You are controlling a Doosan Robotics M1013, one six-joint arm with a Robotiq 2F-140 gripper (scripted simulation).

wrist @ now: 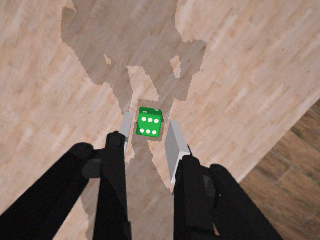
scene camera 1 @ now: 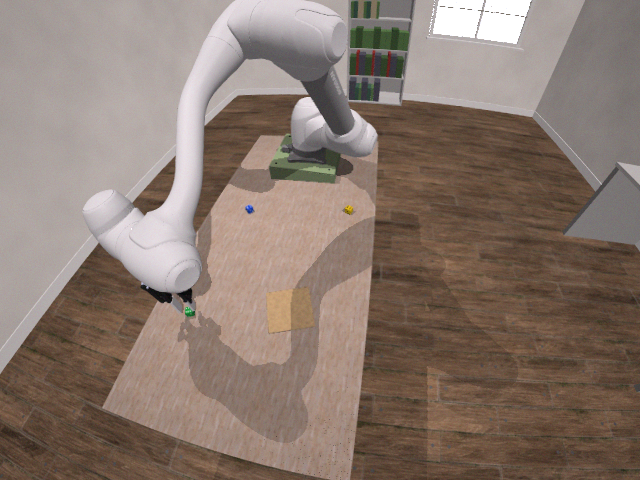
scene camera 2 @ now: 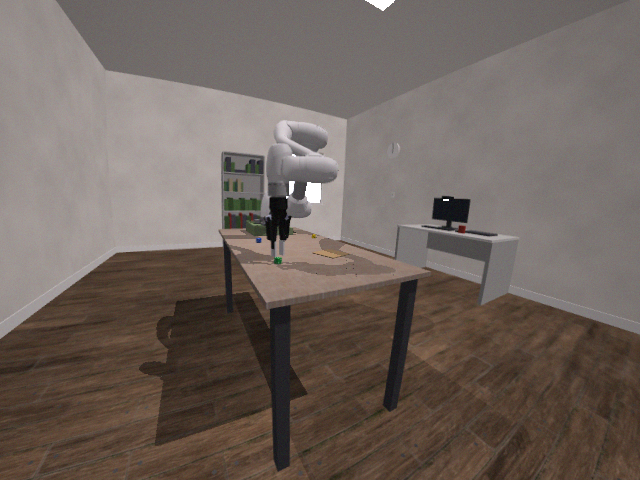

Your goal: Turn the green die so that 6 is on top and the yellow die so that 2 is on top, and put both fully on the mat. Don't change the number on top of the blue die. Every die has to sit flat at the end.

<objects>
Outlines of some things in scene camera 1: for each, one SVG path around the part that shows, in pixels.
A tan mat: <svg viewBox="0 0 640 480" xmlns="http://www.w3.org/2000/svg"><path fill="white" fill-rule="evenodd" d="M309 287L266 293L269 333L315 327Z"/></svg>
</objects>
